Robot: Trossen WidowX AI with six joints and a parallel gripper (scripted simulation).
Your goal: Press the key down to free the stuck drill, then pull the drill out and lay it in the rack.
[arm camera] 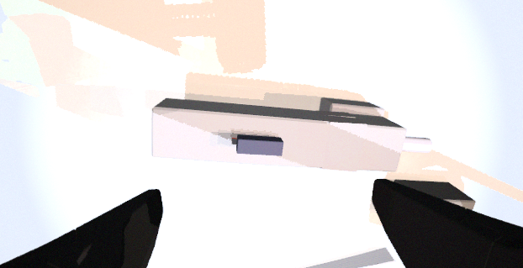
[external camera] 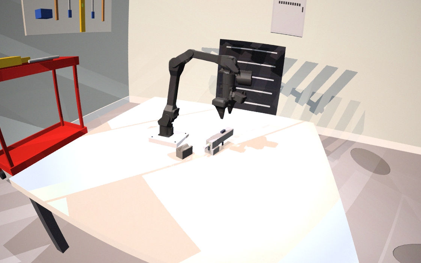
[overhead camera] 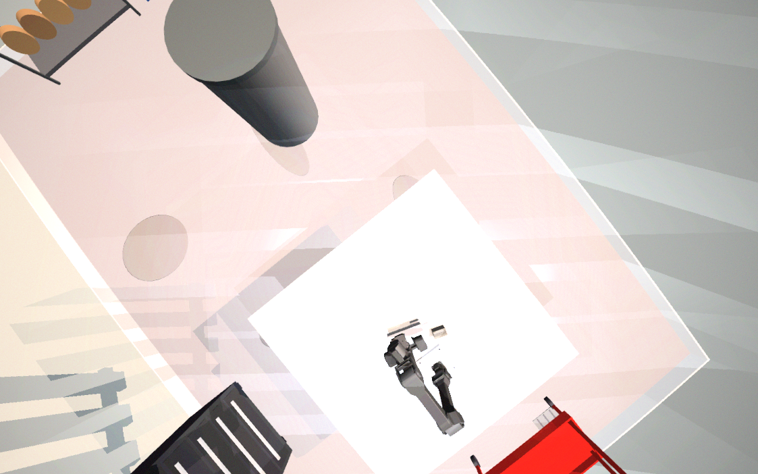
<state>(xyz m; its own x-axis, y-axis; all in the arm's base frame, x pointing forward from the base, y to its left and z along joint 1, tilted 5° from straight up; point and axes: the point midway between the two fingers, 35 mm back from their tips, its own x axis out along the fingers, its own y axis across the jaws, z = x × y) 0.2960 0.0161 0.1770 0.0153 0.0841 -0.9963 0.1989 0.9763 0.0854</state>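
Right now my gripper tip is 30 mm past the yellow drill, 80 mm to the left of it and 110 mm above it. Also, from my gripper tip: grey grooved rack: 140 mm behind, 150 mm to the right, 140 mm below; then light grey fixture bar: 20 mm behind, 20 mm to the right, 110 mm below; then dark blue key: 10 mm behind, 110 mm below.
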